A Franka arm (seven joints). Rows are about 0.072 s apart.
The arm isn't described. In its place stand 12 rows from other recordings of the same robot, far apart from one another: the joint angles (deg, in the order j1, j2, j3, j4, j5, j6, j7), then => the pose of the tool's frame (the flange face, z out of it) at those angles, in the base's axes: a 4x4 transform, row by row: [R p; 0 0 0 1], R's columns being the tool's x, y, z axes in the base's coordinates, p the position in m.
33.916 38.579 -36.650 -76.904 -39.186 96.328 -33.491 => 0.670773 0.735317 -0.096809 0.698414; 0.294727 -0.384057 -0.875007 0.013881; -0.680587 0.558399 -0.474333 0.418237; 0 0 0 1
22.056 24.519 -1.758 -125.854 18.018 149.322 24.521 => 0.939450 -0.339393 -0.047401 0.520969; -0.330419 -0.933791 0.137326 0.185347; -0.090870 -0.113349 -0.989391 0.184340; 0 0 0 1
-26.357 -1.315 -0.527 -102.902 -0.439 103.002 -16.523 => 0.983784 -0.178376 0.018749 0.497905; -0.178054 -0.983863 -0.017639 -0.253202; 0.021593 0.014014 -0.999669 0.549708; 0 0 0 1
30.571 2.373 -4.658 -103.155 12.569 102.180 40.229 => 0.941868 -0.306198 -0.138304 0.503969; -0.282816 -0.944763 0.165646 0.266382; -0.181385 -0.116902 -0.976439 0.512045; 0 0 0 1
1.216 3.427 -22.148 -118.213 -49.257 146.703 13.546 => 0.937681 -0.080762 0.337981 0.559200; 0.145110 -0.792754 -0.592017 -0.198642; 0.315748 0.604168 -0.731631 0.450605; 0 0 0 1
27.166 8.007 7.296 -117.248 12.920 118.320 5.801 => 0.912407 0.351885 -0.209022 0.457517; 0.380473 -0.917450 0.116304 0.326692; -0.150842 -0.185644 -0.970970 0.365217; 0 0 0 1
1.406 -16.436 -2.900 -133.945 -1.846 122.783 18.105 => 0.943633 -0.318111 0.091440 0.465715; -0.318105 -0.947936 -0.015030 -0.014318; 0.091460 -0.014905 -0.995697 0.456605; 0 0 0 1
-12.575 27.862 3.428 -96.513 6.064 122.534 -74.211 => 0.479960 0.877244 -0.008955 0.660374; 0.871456 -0.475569 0.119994 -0.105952; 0.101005 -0.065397 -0.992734 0.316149; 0 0 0 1
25.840 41.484 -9.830 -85.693 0.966 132.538 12.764 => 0.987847 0.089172 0.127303 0.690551; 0.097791 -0.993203 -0.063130 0.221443; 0.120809 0.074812 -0.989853 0.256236; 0 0 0 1
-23.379 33.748 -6.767 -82.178 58.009 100.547 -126.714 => 0.049594 0.941800 0.332495 0.650097; 0.624029 -0.289146 0.725935 -0.271603; 0.779825 0.171484 -0.602051 0.364627; 0 0 0 1
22.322 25.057 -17.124 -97.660 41.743 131.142 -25.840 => 0.958997 0.183551 0.215948 0.674561; 0.077562 -0.902831 0.422942 0.099274; 0.272596 -0.388851 -0.880049 0.367594; 0 0 0 1
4.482 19.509 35.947 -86.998 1.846 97.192 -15.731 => 0.572271 0.789820 -0.220659 0.513063; 0.819322 -0.562118 0.112854 0.376693; -0.034902 -0.245373 -0.968800 0.490188; 0 0 0 1
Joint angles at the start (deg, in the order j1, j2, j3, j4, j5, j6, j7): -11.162 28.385 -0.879 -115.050 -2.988 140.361 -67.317
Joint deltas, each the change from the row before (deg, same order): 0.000 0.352 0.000 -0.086 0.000 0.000 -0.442; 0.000 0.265 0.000 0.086 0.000 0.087 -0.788; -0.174 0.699 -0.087 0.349 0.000 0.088 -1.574; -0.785 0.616 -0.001 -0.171 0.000 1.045 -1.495; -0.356 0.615 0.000 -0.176 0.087 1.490 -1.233; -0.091 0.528 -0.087 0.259 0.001 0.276 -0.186; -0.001 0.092 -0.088 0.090 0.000 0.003 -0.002; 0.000 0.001 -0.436 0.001 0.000 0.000 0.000; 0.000 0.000 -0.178 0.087 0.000 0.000 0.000; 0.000 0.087 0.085 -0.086 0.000 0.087 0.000; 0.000 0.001 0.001 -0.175 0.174 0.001 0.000; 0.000 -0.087 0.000 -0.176 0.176 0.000 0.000; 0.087 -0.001 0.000 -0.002 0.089 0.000 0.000
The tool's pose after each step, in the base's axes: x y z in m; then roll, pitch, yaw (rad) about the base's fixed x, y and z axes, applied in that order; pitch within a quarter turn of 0, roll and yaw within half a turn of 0. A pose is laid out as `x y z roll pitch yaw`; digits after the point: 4 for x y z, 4 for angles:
0.5854 -0.1248 0.1967 -3.0984 0.0588 1.0166
0.5855 -0.1248 0.1947 -3.0961 0.0587 1.0305
0.5857 -0.1276 0.1897 -3.0904 0.0596 1.0540
0.5833 -0.1354 0.1837 -3.0930 0.0565 1.0668
0.5826 -0.1388 0.1782 -3.1031 0.0506 1.0812
0.5829 -0.1408 0.1748 -3.1033 0.0511 1.0818
0.5831 -0.1418 0.1744 -3.1035 0.0519 1.0805
0.5820 -0.1462 0.1744 -3.1046 0.0557 1.0739
0.5821 -0.1481 0.1750 -3.1065 0.0569 1.0712
0.5817 -0.1471 0.1737 -3.1048 0.0565 1.0726
0.5806 -0.1468 0.1726 -3.1015 0.0556 1.0702
0.5796 -0.1466 0.1724 -3.0996 0.0544 1.0677
0.5799 -0.1458 0.1724 -3.0993 0.0535 1.0680

